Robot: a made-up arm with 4 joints.
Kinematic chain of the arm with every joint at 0, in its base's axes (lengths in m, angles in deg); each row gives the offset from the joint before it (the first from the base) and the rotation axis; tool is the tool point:
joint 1: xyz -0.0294 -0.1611 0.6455 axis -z
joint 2: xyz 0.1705 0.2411 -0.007 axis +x
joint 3: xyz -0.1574 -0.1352 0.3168 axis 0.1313 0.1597 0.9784
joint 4: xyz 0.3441 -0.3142 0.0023 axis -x
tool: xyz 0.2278 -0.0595 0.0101
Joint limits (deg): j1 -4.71..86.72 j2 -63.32..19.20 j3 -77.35..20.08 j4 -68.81..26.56
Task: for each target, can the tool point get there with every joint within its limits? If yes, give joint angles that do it. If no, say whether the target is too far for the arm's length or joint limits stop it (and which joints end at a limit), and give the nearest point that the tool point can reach.
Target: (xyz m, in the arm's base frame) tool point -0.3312 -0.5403 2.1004
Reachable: no: too far | nearest point -0.1982 -0.2768 1.4811 | short by 0.686 m
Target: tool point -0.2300 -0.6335 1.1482
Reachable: yes | joints 22.21 -6.54 -59.79 -37.07
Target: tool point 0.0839 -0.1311 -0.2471
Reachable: no: joint limits stop it (at a limit: joint 1, joint 2, joint 4) | nearest point 0.5405 -0.4827 0.7271 | short by 1.132 m
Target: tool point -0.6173 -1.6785 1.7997
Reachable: no: too far | nearest point -0.1740 -0.7081 1.1675 | short by 1.240 m
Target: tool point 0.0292 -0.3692 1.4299
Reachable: yes | joints 27.73 -37.18 -46.86 -46.55
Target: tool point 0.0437 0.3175 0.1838
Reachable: no: joint limits stop it (at a limit: joint 1, joint 2, joint 3, joint 4) | nearest point 0.6383 -0.1887 0.7606 | short by 0.971 m
